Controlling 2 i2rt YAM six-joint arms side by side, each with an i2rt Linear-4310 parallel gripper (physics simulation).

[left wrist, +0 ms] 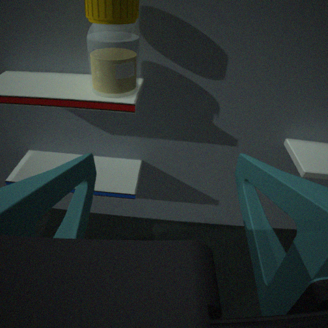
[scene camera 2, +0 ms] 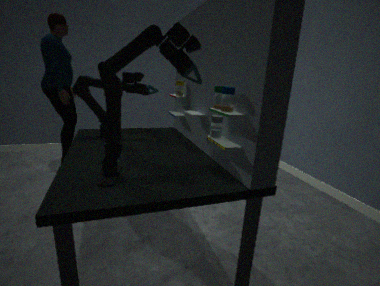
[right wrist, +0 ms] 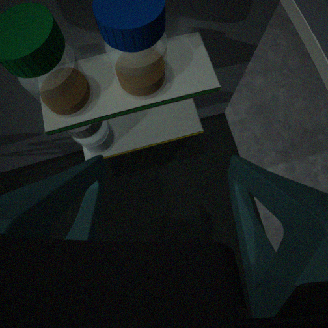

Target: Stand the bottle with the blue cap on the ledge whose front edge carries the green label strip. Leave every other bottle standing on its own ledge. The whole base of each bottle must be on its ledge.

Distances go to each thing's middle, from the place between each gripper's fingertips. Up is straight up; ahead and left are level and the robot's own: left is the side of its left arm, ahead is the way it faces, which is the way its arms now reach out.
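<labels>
Green-strip ledge (right wrist: 189,69): 12 cm below my right hand, 14 cm ahead of it, 1 cm to the left of it. Also counted from my right hand: yellow-strip ledge (right wrist: 164,122), 26 cm below, 14 cm ahead, 1 cm to the left; blue-strip ledge (left wrist: 118,175), 81 cm to the left, 26 cm below, 17 cm ahead.
From my left hand, the blue-strip ledge is 13 cm to the left, 19 cm ahead and 18 cm below. Also counted from my left hand: green-strip ledge, 4 cm below, 16 cm ahead, 67 cm to the right; yellow-strip ledge, 16 cm ahead, 67 cm to the right, 18 cm below.
</labels>
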